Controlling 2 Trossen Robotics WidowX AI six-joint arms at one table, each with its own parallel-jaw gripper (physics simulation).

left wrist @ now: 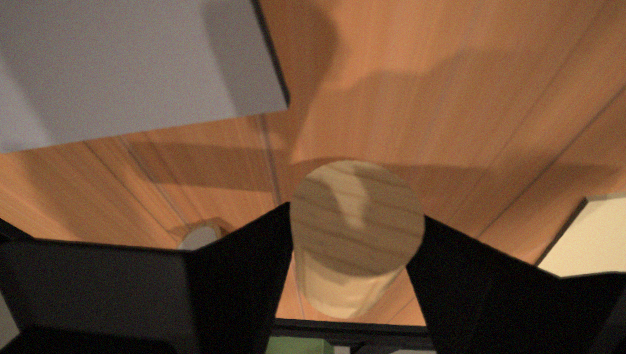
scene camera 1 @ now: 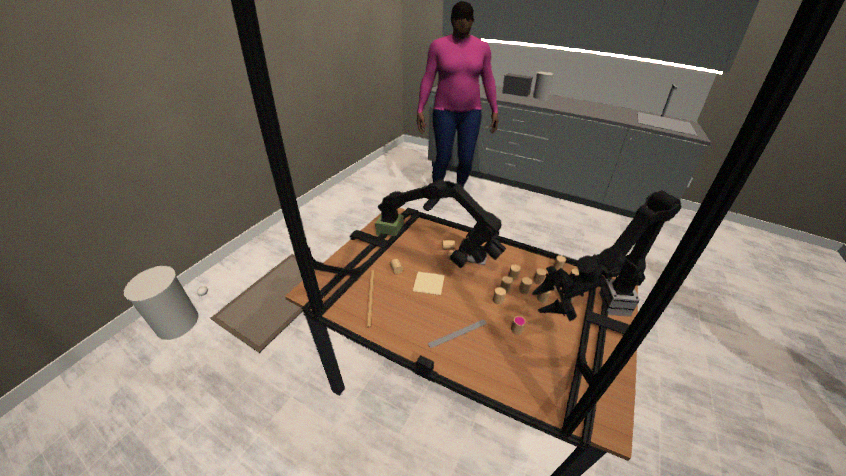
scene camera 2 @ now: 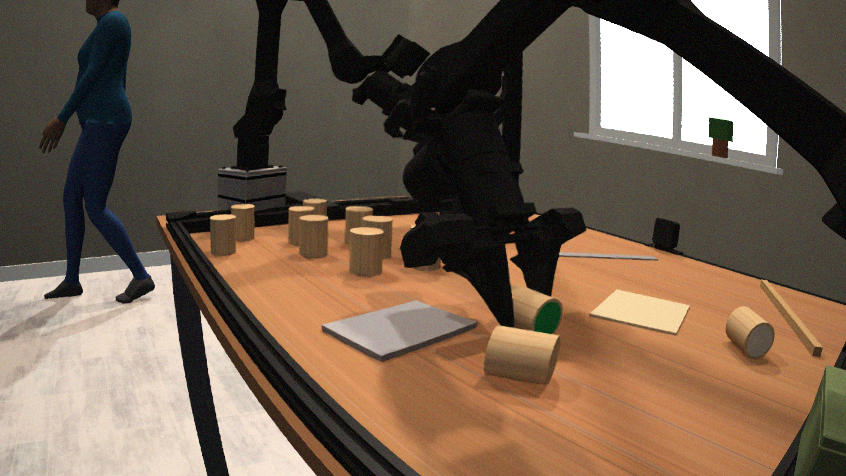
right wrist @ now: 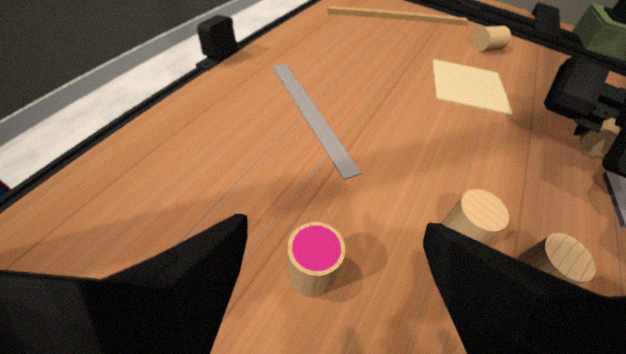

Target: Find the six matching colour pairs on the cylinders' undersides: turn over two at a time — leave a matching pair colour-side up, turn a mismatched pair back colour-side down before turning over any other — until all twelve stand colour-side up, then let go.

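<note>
My left gripper is shut on a wooden cylinder, held tilted low at the table; its green end shows in scene camera 2. Whether it touches the table is unclear. My right gripper is open and empty, above a standing cylinder with a pink top. Several plain-topped cylinders stand in a group, some partly hidden by the arms.
Two grey-ended cylinders lie on their sides: one beside the held cylinder, another near a wooden stick. A grey plate, yellow sheet and grey strip lie flat.
</note>
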